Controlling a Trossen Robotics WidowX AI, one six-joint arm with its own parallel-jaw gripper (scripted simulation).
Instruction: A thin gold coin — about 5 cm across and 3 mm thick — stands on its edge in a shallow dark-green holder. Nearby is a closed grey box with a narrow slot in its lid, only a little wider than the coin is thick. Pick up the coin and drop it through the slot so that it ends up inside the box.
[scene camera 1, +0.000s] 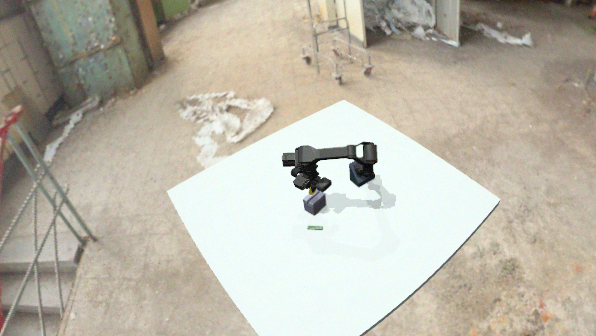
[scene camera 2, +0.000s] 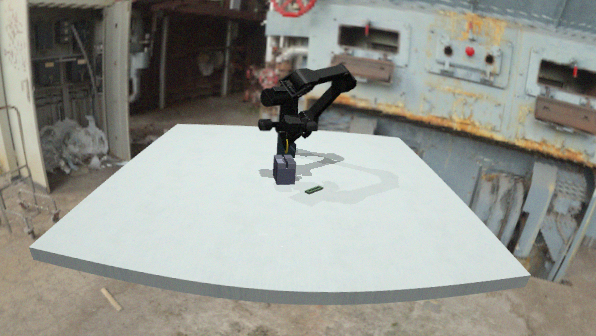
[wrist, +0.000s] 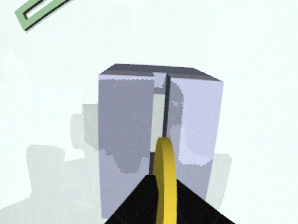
The gripper (scene camera 2: 286, 150) carries a gold coin.
The gripper shows as well in scene camera 1 (scene camera 1: 312, 191) and in the wrist view (wrist: 158, 185).
